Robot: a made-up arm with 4 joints.
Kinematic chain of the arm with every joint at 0, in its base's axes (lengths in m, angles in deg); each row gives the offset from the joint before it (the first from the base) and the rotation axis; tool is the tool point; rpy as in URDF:
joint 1: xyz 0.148 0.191 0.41 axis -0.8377 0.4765 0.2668
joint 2: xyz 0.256 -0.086 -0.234 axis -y
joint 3: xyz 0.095 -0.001 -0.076 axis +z
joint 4: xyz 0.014 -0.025 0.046 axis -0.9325 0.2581 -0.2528
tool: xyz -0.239 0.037 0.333 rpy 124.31 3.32 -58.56
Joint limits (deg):
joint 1: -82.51..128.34
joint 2: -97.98..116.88
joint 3: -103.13..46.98
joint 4: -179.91..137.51
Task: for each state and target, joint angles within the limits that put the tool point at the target. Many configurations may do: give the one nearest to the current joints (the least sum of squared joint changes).
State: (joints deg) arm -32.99 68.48 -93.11 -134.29
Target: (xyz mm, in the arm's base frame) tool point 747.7 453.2 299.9
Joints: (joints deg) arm -50.11 67.08 -103.13 -114.72
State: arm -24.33 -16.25 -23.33 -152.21
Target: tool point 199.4 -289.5 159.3
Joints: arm 16.23 -27.19 -4.98 -105.64
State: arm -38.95 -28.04 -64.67 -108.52
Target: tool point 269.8 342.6 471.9
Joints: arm -36.26 -43.69 -92.26 -73.19
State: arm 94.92 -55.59 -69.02 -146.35
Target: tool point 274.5 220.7 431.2
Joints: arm 95.87 -84.31 -58.62 -100.50
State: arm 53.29 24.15 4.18 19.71
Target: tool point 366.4 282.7 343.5
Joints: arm 47.93 -13.37 -1.79 16.25
